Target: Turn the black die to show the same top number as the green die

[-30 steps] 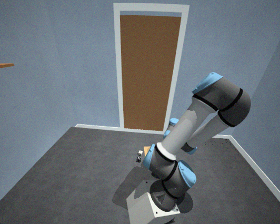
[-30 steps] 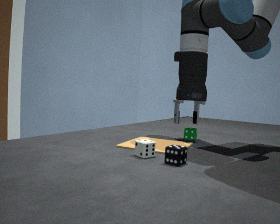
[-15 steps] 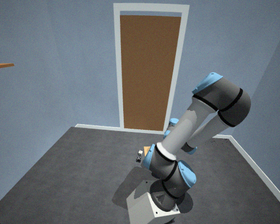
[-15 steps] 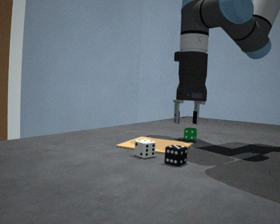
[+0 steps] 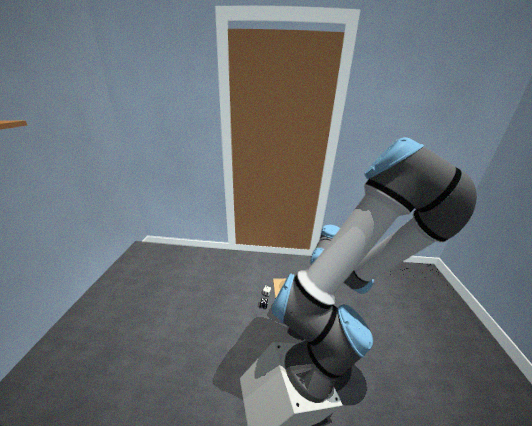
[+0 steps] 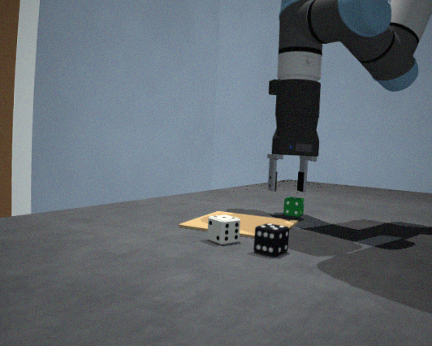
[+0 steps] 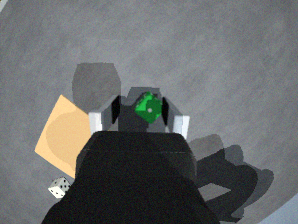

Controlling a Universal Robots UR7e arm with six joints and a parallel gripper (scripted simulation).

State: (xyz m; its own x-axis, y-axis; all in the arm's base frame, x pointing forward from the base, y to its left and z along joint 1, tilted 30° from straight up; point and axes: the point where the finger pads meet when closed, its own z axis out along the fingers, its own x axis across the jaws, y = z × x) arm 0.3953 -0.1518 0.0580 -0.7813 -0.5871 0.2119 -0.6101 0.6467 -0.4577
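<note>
Right now my hand is 2 cm past the green die and 4 cm above it. Also, from my hand: white die: 1 cm ahead, 25 cm to the left, 4 cm below; tan mat: 3 cm ahead, 14 cm to the left, 6 cm below; black die: 5 cm behind, 27 cm to the left, 4 cm below.
</note>
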